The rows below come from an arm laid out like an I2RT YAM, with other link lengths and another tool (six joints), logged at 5 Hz.
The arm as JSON. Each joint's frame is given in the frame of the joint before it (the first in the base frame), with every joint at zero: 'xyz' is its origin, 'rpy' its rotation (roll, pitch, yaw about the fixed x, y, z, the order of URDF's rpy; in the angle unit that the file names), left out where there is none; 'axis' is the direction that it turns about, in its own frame. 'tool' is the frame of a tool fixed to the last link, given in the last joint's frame.
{
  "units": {
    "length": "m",
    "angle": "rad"
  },
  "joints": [
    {
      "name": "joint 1",
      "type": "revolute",
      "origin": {
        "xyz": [
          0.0,
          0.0,
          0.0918
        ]
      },
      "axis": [
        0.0,
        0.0,
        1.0
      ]
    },
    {
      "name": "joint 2",
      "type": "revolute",
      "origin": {
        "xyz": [
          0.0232,
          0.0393,
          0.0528
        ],
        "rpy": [
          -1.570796,
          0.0,
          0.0
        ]
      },
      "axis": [
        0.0,
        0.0,
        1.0
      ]
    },
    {
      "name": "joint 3",
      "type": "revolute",
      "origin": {
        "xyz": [
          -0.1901,
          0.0,
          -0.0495
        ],
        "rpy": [
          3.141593,
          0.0,
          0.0
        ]
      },
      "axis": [
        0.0,
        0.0,
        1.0
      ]
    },
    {
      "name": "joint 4",
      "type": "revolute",
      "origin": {
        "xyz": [
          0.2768,
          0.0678,
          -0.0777
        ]
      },
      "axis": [
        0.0,
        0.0,
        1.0
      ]
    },
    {
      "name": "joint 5",
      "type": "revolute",
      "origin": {
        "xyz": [
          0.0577,
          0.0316,
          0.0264
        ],
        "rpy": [
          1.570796,
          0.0,
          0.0
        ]
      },
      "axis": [
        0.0,
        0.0,
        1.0
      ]
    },
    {
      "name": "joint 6",
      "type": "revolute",
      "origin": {
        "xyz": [
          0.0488,
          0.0,
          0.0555
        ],
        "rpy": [
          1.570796,
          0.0,
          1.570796
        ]
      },
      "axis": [
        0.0,
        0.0,
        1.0
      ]
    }
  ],
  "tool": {
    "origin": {
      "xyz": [
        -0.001,
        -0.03,
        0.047
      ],
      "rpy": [
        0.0,
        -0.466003,
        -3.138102
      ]
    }
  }
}
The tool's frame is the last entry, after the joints.
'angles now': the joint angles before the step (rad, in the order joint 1, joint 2, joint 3, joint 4, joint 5, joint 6). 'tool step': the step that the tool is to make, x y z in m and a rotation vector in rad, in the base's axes. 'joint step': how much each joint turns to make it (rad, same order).
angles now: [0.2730, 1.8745, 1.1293, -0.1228, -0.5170, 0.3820]
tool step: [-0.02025, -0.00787, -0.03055, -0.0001, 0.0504, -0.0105]
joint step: [-0.0060, -0.0029, -0.1137, 0.0690, -0.0076, 0.0137]
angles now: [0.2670, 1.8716, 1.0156, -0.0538, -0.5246, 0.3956]
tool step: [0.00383, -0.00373, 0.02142, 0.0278, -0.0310, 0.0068]
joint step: [-0.0184, -0.0599, -0.0001, -0.0274, -0.0306, -0.0091]
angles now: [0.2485, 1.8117, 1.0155, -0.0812, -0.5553, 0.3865]
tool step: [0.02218, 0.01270, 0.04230, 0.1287, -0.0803, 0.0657]
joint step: [-0.0077, 0.0058, 0.1116, 0.0168, -0.1270, 0.0230]
